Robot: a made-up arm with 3 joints. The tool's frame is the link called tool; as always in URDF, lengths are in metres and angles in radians. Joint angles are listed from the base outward. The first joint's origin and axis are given. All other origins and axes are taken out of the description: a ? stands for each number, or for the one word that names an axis. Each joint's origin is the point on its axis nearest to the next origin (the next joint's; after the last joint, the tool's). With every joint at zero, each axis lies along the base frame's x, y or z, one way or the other. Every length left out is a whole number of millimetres.
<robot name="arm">
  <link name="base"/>
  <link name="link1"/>
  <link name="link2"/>
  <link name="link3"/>
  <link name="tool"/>
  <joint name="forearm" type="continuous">
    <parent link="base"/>
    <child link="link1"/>
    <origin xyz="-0.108 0 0.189" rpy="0 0 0"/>
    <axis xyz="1 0 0"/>
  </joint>
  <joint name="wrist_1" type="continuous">
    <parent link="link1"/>
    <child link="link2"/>
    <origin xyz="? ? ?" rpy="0 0 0"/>
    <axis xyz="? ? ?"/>
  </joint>
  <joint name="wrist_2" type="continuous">
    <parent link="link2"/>
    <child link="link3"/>
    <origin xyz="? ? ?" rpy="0 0 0"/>
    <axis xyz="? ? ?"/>
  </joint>
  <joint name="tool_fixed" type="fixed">
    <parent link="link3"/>
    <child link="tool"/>
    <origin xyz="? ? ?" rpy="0 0 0"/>
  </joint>
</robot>
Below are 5 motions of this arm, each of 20 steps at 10 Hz.
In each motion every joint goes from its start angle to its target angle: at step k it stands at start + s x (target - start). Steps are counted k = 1, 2, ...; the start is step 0. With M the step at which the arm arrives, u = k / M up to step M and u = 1 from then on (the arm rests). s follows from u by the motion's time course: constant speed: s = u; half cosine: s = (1 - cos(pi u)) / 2; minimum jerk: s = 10 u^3 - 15 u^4 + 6 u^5.
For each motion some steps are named. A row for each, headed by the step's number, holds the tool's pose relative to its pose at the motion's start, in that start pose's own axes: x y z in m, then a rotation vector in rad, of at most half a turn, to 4 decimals.
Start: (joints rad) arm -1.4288 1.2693 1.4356
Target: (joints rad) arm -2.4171 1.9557 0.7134
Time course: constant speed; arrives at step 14
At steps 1, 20:
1: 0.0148 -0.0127 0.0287 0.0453 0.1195 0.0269
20: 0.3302 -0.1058 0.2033 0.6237 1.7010 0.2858

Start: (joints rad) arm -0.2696 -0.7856 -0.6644
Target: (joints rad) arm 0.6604 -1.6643 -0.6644
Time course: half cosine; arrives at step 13
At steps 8, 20:
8: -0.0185 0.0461 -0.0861 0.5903 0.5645 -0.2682
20: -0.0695 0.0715 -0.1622 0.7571 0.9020 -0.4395

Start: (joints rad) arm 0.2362 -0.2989 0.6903
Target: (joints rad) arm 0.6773 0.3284 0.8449
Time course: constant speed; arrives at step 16
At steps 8, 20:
8: -0.0581 0.0272 0.0983 0.3716 -0.0450 0.0870
20: -0.1060 0.0175 0.1851 0.7518 -0.1536 0.1328

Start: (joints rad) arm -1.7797 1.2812 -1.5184
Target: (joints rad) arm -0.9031 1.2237 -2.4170
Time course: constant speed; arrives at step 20
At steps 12, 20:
12: -0.0327 0.0781 0.2154 -0.0013 0.0366 0.1607
20: -0.1217 0.1293 0.3342 -0.0549 0.0603 0.2660

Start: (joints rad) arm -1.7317 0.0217 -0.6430
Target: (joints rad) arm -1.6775 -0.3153 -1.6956
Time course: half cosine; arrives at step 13
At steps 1, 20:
1: 0.0032 -0.0005 -0.0006 0.0036 0.0153 -0.0034
20: 0.1369 -0.0293 -0.1062 0.3471 1.0499 -0.0860

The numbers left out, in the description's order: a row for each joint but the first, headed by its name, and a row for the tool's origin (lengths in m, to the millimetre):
wrist_1: xyz 0 -0.102 -0.427, axis 0 0 1
wrist_2: xyz 0 0.26 0, axis 0 -1 0
tool: xyz 0.098 0 0.146

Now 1 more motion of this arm.
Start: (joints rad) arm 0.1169 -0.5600 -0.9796
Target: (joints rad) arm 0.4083 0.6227 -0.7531
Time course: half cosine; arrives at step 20
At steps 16, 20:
16: -0.2932 0.0961 -0.2506 -0.6418 -0.1769 0.8937
20: -0.3226 0.0838 -0.2726 -0.6959 -0.2076 0.9977

